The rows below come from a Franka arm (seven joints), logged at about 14 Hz.
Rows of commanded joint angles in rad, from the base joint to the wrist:
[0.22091, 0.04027, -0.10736, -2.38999, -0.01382, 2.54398, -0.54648]
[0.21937, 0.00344, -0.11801, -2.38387, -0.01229, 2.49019, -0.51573]
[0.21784, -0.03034, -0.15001, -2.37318, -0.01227, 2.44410, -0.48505]
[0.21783, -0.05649, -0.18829, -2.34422, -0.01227, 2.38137, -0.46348]
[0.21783, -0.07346, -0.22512, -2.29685, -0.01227, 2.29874, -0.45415]
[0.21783, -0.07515, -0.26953, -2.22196, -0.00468, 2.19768, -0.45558]
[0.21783, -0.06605, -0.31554, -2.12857, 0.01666, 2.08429, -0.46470]
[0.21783, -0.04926, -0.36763, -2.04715, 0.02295, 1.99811, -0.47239]
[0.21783, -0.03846, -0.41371, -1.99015, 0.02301, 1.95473, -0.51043]
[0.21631, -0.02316, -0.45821, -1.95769, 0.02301, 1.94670, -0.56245]
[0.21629, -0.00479, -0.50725, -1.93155, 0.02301, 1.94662, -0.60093]
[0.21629, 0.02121, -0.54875, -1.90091, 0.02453, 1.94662, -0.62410]
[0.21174, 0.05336, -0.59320, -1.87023, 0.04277, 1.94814, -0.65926]
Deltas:
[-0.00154, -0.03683, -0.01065, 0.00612, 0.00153, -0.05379, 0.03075]
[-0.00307, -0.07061, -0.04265, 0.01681, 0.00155, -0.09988, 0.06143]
[-0.00308, -0.09676, -0.08093, 0.04577, 0.00155, -0.16261, 0.08300]
[-0.00308, -0.11373, -0.11776, 0.09314, 0.00155, -0.24524, 0.09233]
[-0.00308, -0.11542, -0.16217, 0.16803, 0.00914, -0.34630, 0.09090]
[-0.00308, -0.10632, -0.20818, 0.26142, 0.03048, -0.45969, 0.08178]
[-0.00308, -0.08953, -0.26027, 0.34284, 0.03677, -0.54587, 0.07409]
[-0.00308, -0.07873, -0.30635, 0.39984, 0.03683, -0.58925, 0.03605]
[-0.00460, -0.06343, -0.35085, 0.43230, 0.03683, -0.59728, -0.01597]
[-0.00462, -0.04506, -0.39989, 0.45844, 0.03683, -0.59736, -0.05445]
[-0.00462, -0.01906, -0.44139, 0.48908, 0.03835, -0.59736, -0.07762]
[-0.00917, 0.01309, -0.48584, 0.51976, 0.05659, -0.59584, -0.11278]

